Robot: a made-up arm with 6 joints. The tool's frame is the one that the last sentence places.
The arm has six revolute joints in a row. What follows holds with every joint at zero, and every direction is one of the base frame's.
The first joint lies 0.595 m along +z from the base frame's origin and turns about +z.
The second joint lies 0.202 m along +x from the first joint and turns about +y.
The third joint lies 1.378 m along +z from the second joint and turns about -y.
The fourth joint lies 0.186 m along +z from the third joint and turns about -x.
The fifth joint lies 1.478 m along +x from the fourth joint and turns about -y.
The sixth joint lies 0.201 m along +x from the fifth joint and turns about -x.
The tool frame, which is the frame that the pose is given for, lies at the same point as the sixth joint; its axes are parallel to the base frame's.
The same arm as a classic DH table. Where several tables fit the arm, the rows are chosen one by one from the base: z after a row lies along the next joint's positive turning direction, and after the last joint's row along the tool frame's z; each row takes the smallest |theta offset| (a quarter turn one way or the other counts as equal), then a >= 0, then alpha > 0; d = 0 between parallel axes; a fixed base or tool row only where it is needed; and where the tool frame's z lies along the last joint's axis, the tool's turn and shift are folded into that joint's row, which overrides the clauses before.
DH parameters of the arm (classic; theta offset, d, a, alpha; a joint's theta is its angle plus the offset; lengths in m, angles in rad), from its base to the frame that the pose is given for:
joint 1: 0 0.595 0.202 -1.5708
joint 2: -1.5708 0 1.378 3.1416
joint 3: 0 0 0.186 -1.5708
joint 4: 0 -1.478 0 1.5708
joint 5: 0 0 0 -1.5708
joint 6: 1.5708 -0.201 0 1.5708
tool (fixed): -1.5708 0 0 0

